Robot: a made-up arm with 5 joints. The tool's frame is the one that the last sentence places.
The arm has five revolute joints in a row. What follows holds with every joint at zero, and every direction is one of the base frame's. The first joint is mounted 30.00 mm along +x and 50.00 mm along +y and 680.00 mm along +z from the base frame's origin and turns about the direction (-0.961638, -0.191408, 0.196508), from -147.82 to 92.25 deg. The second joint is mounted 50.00 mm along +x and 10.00 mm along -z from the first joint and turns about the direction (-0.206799, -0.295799, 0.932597), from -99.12 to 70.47 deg. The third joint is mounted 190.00 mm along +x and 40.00 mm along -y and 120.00 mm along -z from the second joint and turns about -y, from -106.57 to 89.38 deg. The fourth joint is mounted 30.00 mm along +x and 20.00 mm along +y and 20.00 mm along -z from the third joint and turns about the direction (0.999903, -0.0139, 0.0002), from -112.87 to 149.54 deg. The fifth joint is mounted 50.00 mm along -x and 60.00 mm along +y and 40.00 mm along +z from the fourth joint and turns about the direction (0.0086, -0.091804, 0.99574), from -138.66 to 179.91 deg. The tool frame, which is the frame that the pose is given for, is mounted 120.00 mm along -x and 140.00 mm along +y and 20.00 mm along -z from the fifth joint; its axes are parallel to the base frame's.
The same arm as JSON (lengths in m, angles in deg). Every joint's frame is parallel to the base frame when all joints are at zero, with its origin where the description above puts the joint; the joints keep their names.
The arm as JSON. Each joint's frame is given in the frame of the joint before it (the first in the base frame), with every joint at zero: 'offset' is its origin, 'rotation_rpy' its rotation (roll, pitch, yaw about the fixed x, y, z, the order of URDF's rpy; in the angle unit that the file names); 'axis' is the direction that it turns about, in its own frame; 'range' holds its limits. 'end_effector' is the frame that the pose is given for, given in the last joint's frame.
{"length_unit": "m", "angle_unit": "deg", "chain": [
  {"id": "joint 1", "offset": [0.03, 0.05, 0.68], "rotation_rpy": [0.0, 0.0, 0.0], "axis": [-0.961638, -0.191408, 0.196508], "range": [-147.82, 92.25]},
  {"id": "joint 2", "offset": [0.05, 0.0, -0.01], "rotation_rpy": [0.0, 0.0, 0.0], "axis": [-0.206799, -0.295799, 0.932597], "range": [-99.12, 70.47]},
  {"id": "joint 3", "offset": [0.19, -0.04, -0.12], "rotation_rpy": [0.0, 0.0, 0.0], "axis": "-y", "range": [-106.57, 89.38]},
  {"id": "joint 4", "offset": [0.03, 0.02, -0.02], "rotation_rpy": [0.0, 0.0, 0.0], "axis": [0.999903, -0.0139, 0.0002], "range": [-112.87, 149.54]},
  {"id": "joint 5", "offset": [-0.05, 0.06, 0.04], "rotation_rpy": [0.0, 0.0, 0.0], "axis": [0.0086, -0.091804, 0.99574], "range": [-138.66, 179.91]}
], "end_effector": {"offset": [-0.12, 0.14, -0.02], "rotation_rpy": [0.0, 0.0, 0.0]}}

